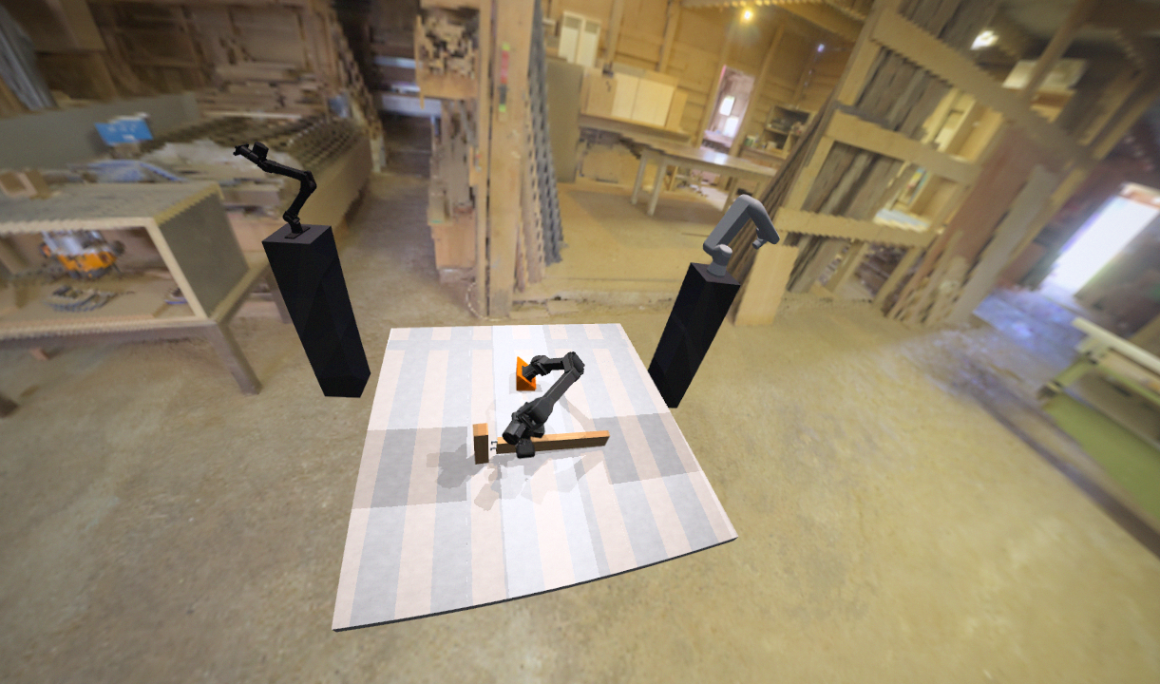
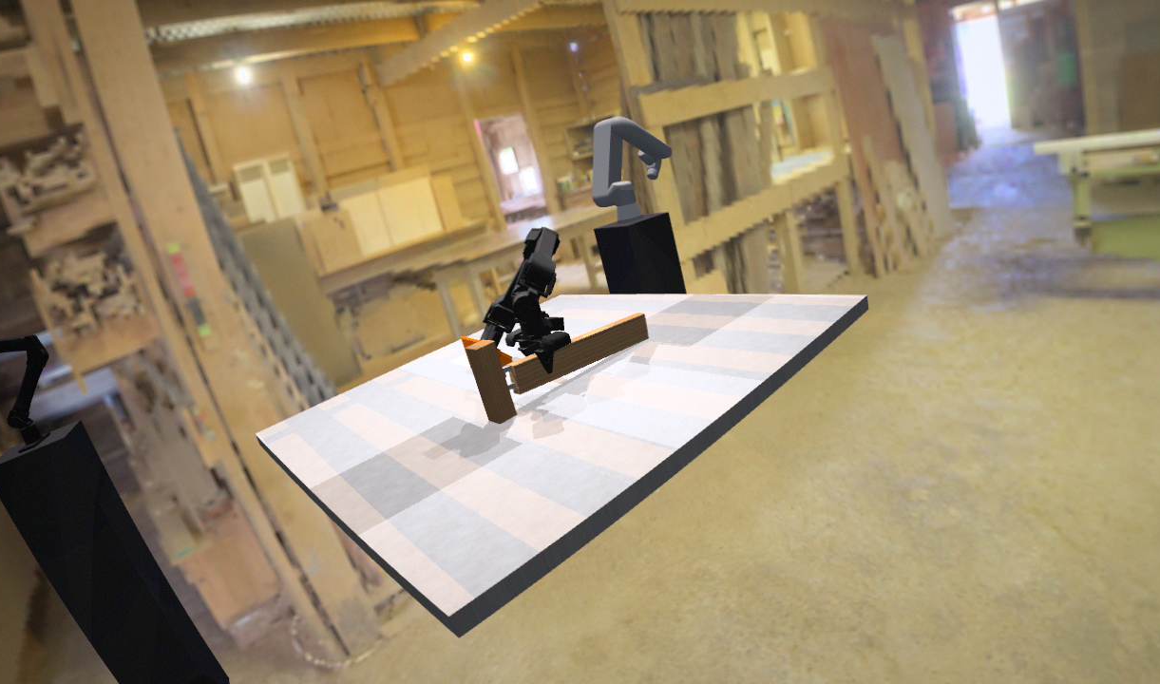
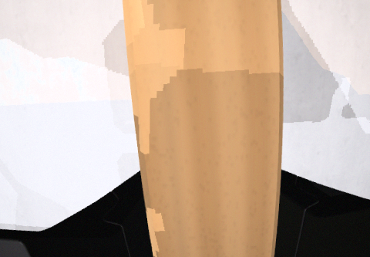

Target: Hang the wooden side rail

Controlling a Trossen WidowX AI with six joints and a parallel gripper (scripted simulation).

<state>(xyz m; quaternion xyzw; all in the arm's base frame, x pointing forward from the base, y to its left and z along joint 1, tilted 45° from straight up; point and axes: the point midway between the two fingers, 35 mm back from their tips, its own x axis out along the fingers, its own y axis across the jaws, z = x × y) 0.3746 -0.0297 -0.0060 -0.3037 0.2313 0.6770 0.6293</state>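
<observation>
The headboard post lies 2 cm ahead of my gripper tip, 14 cm to the right of it and 4 cm above it.
</observation>
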